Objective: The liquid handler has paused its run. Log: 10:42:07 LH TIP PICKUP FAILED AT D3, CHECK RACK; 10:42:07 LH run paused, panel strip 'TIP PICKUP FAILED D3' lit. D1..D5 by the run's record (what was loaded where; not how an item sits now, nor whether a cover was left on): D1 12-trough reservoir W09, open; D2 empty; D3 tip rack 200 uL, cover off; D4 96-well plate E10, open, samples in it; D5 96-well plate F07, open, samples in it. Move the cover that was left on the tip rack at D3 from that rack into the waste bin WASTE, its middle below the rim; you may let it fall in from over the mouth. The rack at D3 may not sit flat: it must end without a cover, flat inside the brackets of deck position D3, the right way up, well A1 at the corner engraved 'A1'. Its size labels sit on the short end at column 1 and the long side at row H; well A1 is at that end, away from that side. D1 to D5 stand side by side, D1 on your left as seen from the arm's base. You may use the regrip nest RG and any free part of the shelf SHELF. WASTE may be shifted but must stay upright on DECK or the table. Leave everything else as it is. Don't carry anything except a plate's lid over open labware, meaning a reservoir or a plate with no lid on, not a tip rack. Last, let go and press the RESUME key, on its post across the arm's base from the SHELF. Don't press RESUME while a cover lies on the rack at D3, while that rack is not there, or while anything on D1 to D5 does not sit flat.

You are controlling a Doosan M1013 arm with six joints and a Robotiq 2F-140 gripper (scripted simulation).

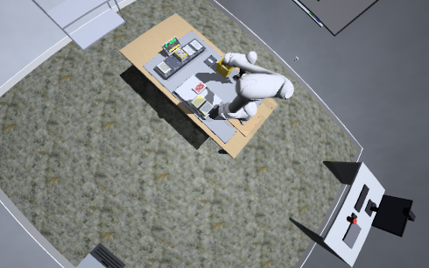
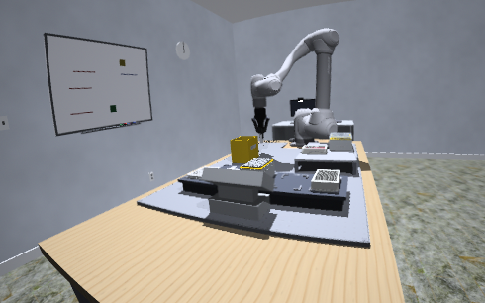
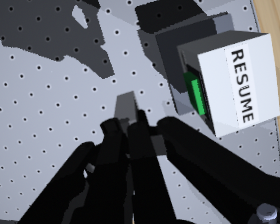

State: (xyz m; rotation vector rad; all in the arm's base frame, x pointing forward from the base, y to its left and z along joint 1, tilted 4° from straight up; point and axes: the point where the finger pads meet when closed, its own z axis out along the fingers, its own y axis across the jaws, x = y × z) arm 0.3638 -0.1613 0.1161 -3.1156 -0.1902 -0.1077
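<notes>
Right now the resume key is 1 cm ahead of my hand, 6 cm to the right of it and 2 cm below it. From my hand the other things lie so: yellow waste bin 21 cm ahead, 2 cm to the left, 6 cm below; then raised shelf 8 cm ahead, 48 cm to the left, 4 cm below; then red-topped labware item 15 cm ahead, 42 cm to the left, 3 cm below.
</notes>
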